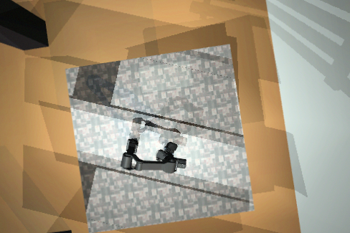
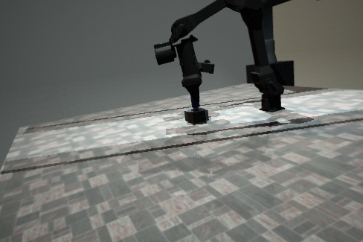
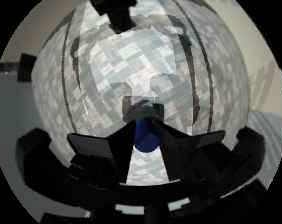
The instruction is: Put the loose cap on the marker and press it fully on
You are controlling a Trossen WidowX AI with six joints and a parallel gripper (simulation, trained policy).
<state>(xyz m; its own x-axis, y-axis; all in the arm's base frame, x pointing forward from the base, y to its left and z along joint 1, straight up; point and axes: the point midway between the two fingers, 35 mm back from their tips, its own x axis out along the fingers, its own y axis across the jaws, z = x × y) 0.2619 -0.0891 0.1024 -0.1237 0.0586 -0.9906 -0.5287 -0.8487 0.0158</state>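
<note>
Now: gripper tip 1 cm short of the blue cap, 1 cm to the left of it and 1 cm below it. Also, from my gripper tip: holder block (1 cm ahead, 1 cm to the right, 5 cm below).
</note>
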